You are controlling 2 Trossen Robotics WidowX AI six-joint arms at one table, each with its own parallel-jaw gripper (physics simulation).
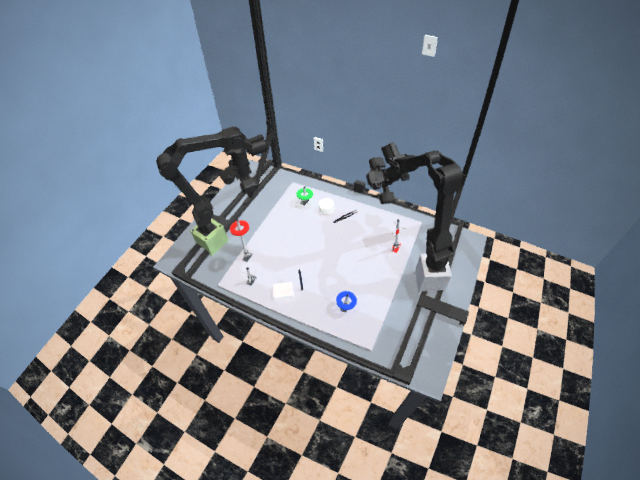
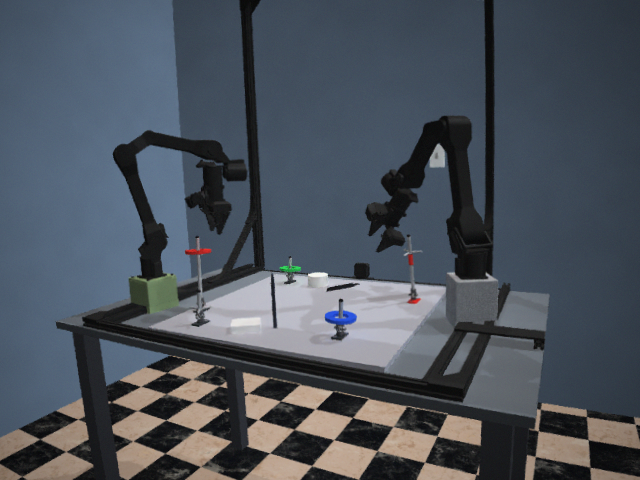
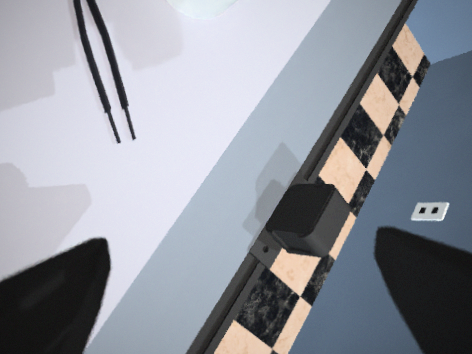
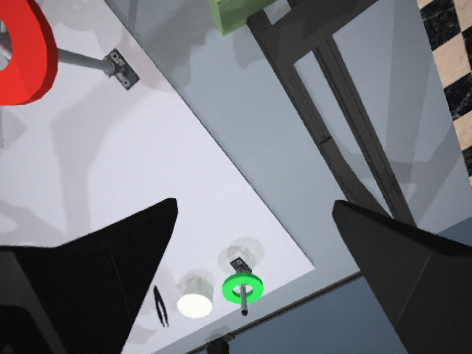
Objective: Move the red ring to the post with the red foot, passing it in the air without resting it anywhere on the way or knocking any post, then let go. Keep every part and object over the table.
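Frame: origin at the left arm's base, x ahead, y left, z up, level; metres.
Seen in the pictures: left gripper, between the fingertips: (image 1: 370,187) (image 2: 373,243) (image 3: 244,247); right gripper, between the fingertips: (image 2: 215,232) (image 4: 255,206); left arm's base, origin of its link: (image 1: 435,264) (image 2: 471,276); right arm's base, origin of its link: (image 1: 206,228) (image 2: 152,276).
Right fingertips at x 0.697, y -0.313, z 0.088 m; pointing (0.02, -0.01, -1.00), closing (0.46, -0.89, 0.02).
Observation:
Pixels of each thing's middle, then the offset from my right fingertips to it. "spot": a spot on its surface instead.
- red ring, middle of its body: (image 2: 198,251) (image 1: 239,228) dx +0.009, dy +0.173, dz -0.027 m
- tall dark-footed post, a spot on its surface: (image 4: 82,59) (image 2: 199,278) (image 1: 242,241) spot: dx +0.012, dy +0.174, dz -0.104 m
- red-footed post, a spot on its surface: (image 2: 412,273) (image 1: 397,237) spot: dx -0.578, dy +0.167, dz -0.110 m
- Green ring, middle of its body: (image 4: 242,288) (image 2: 290,268) (image 1: 304,194) dx -0.215, dy -0.117, dz -0.147 m
- blue ring, middle of its body: (image 2: 340,317) (image 1: 346,300) dx -0.374, dy +0.413, dz -0.147 m
- White cylinder, middle of its body: (image 4: 196,297) (image 2: 318,279) (image 1: 326,206) dx -0.309, dy -0.065, dz -0.176 m
- black tweezers, middle of its body: (image 3: 94,44) (image 4: 160,308) (image 2: 343,286) (image 1: 345,216) dx -0.391, dy -0.015, dz -0.188 m
- short post, a spot on its surface: (image 1: 249,276) spot: dx -0.020, dy +0.304, dz -0.151 m
- white block, middle of its body: (image 2: 246,325) (image 1: 283,290) dx -0.146, dy +0.348, dz -0.183 m
- upright black rod, middle of its body: (image 2: 273,299) (image 1: 300,279) dx -0.215, dy +0.337, dz -0.123 m
The red ring (image 1: 239,233) (image 2: 191,251) (image 4: 36,60) hangs high around the tall dark-footed post (image 1: 244,244) (image 2: 199,279) (image 4: 82,59) at the left. The red-footed post (image 1: 397,236) (image 2: 412,273) stands upright at the right; it has a red band and small cross arms, with no ring on it. My right gripper (image 1: 250,190) (image 2: 217,230) (image 4: 255,206) is open and empty, high and behind the red ring, apart from it. My left gripper (image 1: 378,192) (image 2: 375,242) (image 3: 244,247) is open and empty, in the air beside and behind the red-footed post.
Green ring (image 1: 305,198) (image 2: 283,269) (image 4: 227,289) and blue ring (image 1: 346,307) (image 2: 330,318) are on short posts. White cylinder (image 1: 326,206) and black tweezers (image 1: 345,216) (image 3: 95,65) lie behind; short post (image 1: 249,276), white block (image 1: 283,290) and upright black rod (image 1: 300,279) stand in front.

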